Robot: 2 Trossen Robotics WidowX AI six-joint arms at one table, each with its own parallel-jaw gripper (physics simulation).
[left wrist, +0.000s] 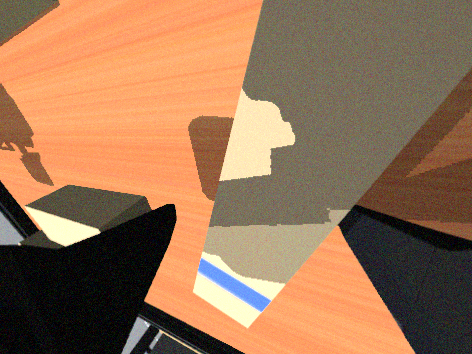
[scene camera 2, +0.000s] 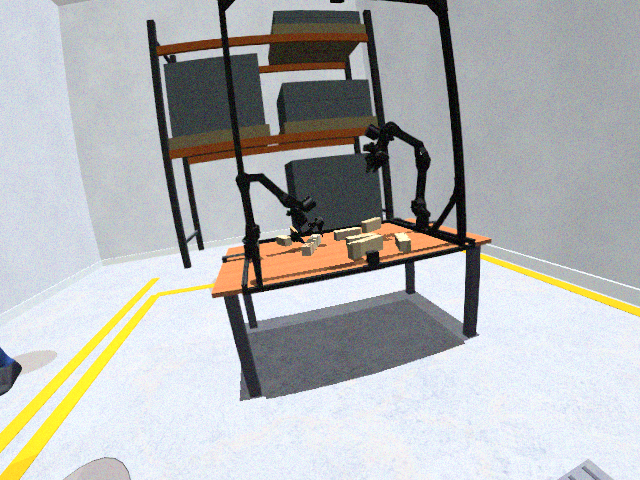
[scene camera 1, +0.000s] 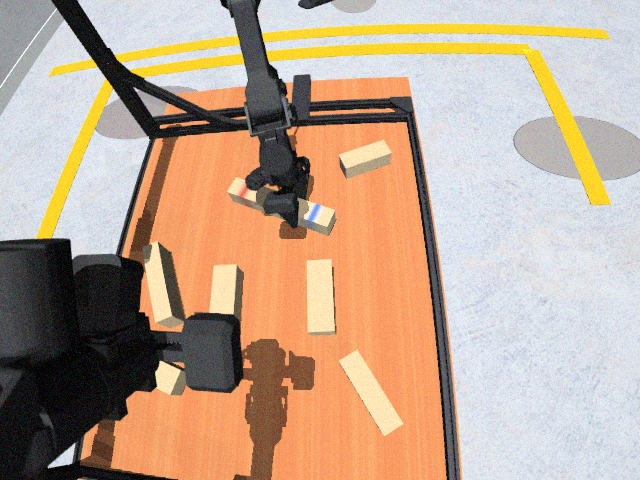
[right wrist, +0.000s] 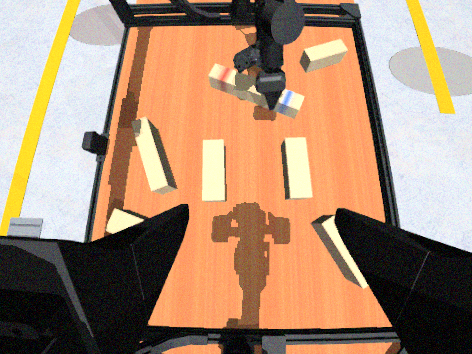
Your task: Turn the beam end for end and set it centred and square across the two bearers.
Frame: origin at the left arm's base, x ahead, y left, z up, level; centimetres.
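Where they show: left gripper, between the fingertips: (left wrist: pixel 254 210) (scene camera 1: pixel 299 215) (right wrist: pixel 271 100); right gripper, between the fingertips: (scene camera 2: pixel 370 172) (scene camera 1: pixel 181 318) (right wrist: pixel 261 212); left arm's base, origin of its link: (right wrist: pixel 240 10); right arm's base, origin of its link: (scene camera 2: pixel 423 227) (right wrist: pixel 238 353).
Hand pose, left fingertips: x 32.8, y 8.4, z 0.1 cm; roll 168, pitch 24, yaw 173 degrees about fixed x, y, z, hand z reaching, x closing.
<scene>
Each offset is from my left fingertips to the centre of the thing.
The beam @[dx -2.6, dy -4.4, dz +0.2 cm] (scene camera 1: pixel 324 219) (left wrist: pixel 320 125) (right wrist: pixel 295 103), pale wood with a red band near one end and a blue band near the other, lies askew on the table beyond the bearers, red end at the left in scene camera 1. The two bearers, one @[dx +20.0, dy -14.6, dz +0.4 cm] (scene camera 1: pixel 224 289) (right wrist: pixel 214 170) at the left and one @[dx +19.2, dy +5.1, dz +0.4 cm] (scene camera 1: pixel 320 294) (right wrist: pixel 298 167) at the right, lie roughly parallel and apart. My left gripper (scene camera 1: pixel 300 206) (scene camera 2: pixel 307 232) (left wrist: pixel 254 210) is open, its fingers on either side of the beam toward the blue end; its exact height is unclear. My right gripper (scene camera 2: pixel 371 160) (right wrist: pixel 261 212) is open and empty, high above the table.
Loose pale blocks lie around: one @[dx -14.9, dy +15.5, dz +0.2 cm] (scene camera 1: pixel 364 159) (right wrist: pixel 324 56) near the blue end, one @[dx +16.5, dy -29.4, dz +1.2 cm] (scene camera 1: pixel 164 289) (right wrist: pixel 155 160) left of the bearers, one @[dx +37.4, dy +14.1, dz +1.2 cm] (scene camera 1: pixel 371 392) (right wrist: pixel 345 255) at the lower right and one @[dx +34.3, dy -29.8, dz +0.4 cm] (scene camera 1: pixel 169 379) (right wrist: pixel 120 220) at the lower left. Black rails frame the table.
</scene>
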